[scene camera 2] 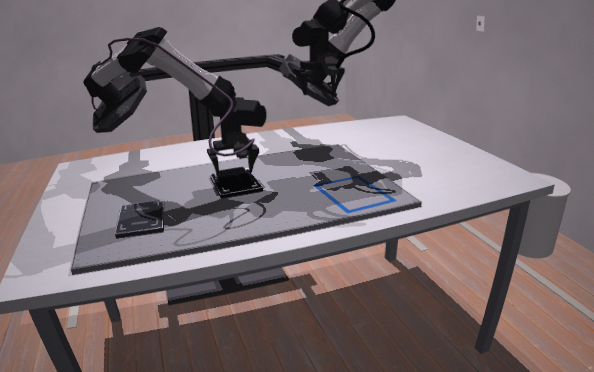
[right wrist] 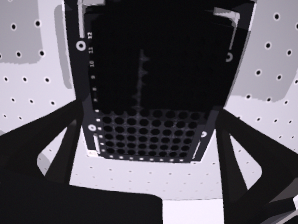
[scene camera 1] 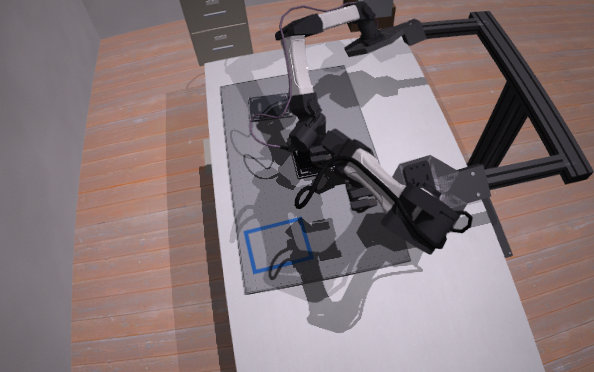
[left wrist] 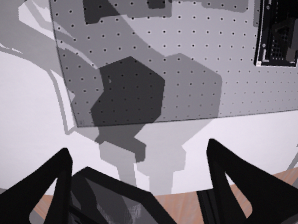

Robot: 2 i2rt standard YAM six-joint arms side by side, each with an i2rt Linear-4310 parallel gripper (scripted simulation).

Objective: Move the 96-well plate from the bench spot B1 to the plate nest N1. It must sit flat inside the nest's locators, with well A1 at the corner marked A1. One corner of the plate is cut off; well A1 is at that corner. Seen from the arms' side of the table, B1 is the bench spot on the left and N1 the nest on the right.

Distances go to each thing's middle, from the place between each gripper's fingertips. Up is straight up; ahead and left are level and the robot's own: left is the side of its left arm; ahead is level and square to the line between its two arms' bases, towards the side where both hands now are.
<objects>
I see my right gripper 2 cm above the black 96-well plate (right wrist: 112, 68). Also, from my right hand: nest N1 (scene camera 2: 153, 213) (27 cm to the right, 15 cm ahead, 3 cm below).
I see my left gripper (scene camera 2: 319, 93) 70 mm short of the black 96-well plate, 280 mm to the left of it and 220 mm above it. Round my left hand: nest N1: 210 mm ahead, 550 mm to the right, 230 mm below.
</objects>
